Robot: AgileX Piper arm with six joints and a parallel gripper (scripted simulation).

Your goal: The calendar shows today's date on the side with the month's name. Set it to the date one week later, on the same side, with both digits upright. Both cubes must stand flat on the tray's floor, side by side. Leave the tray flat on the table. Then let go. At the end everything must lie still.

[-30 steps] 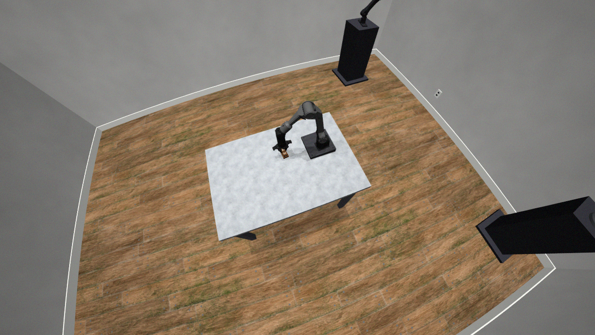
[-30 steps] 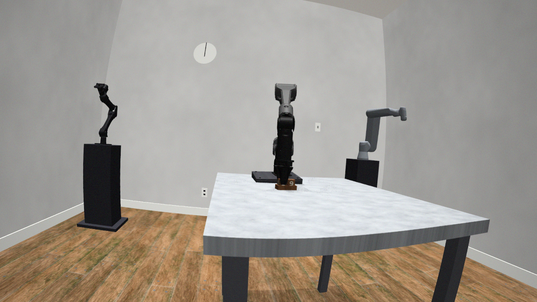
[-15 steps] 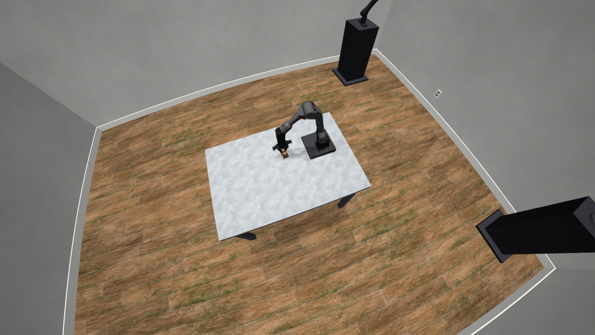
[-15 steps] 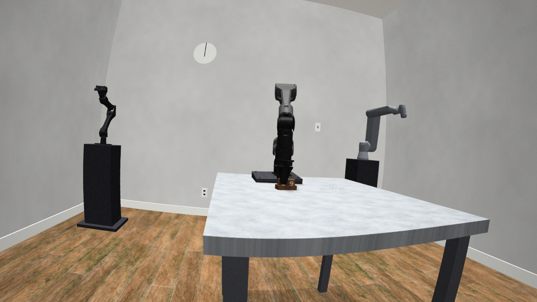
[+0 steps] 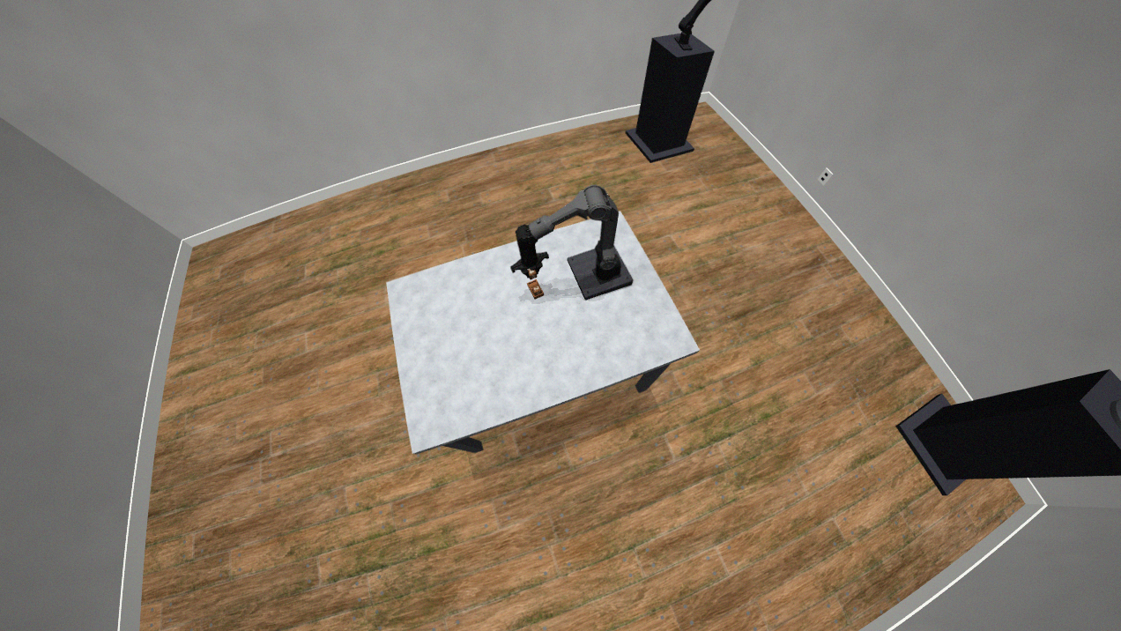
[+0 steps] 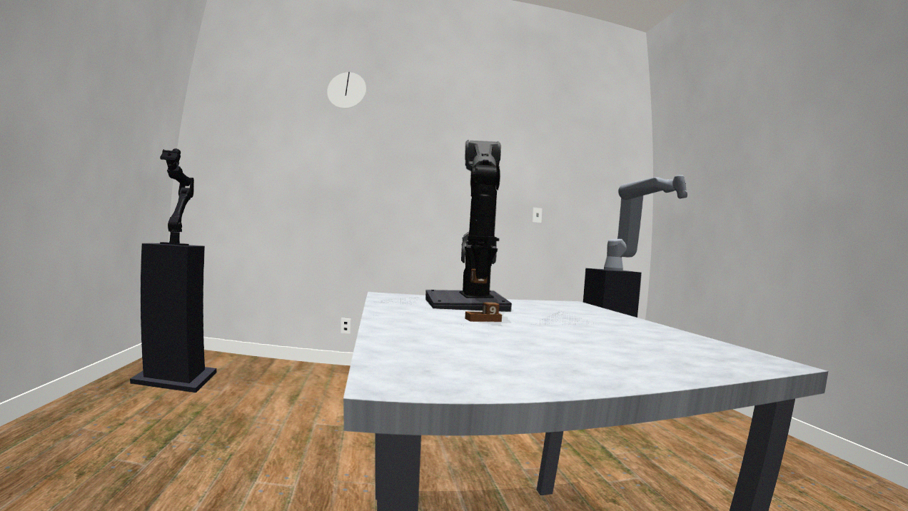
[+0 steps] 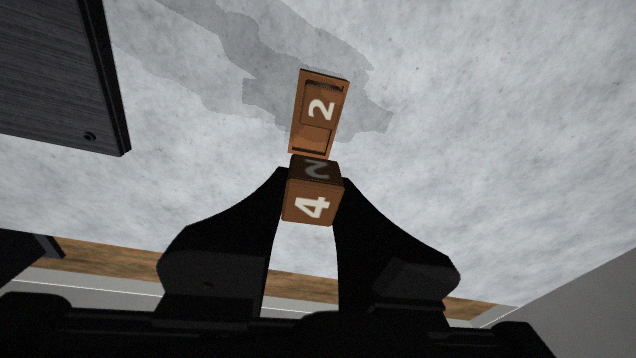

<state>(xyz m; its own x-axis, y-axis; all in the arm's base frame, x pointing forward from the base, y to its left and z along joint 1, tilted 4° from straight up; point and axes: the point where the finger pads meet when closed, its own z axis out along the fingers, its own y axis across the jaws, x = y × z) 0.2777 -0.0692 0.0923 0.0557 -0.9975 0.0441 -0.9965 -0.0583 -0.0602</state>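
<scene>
Right now the tray is 9 cm below my hand and 2 cm to the left of it. Round my hand: brown cube: right at my hand.
</scene>
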